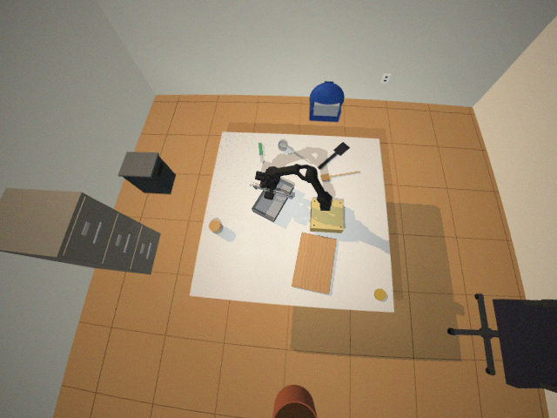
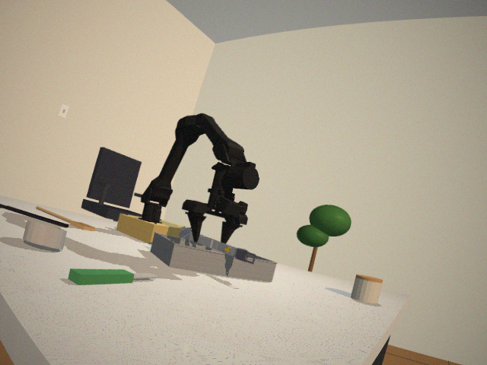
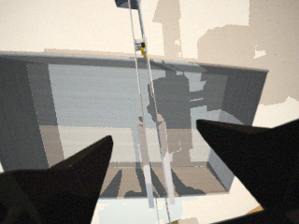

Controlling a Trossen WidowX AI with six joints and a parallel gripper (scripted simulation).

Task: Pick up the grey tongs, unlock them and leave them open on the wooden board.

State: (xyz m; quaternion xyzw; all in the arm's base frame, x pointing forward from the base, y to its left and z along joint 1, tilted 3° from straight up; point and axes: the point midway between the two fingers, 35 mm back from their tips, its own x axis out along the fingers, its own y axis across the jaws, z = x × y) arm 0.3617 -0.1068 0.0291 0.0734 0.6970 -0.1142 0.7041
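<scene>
Now: gripper tip 40 mm above the grey roasting tin and 30 mm to the right of it. The rest, counted from my gripper tip: yellow lock piece: 70 mm ahead, 20 mm to the right; then green-handled tool: 360 mm to the right, 110 mm ahead, 60 mm below; then small jar: 390 mm ahead, 260 mm to the left, 30 mm below.
</scene>
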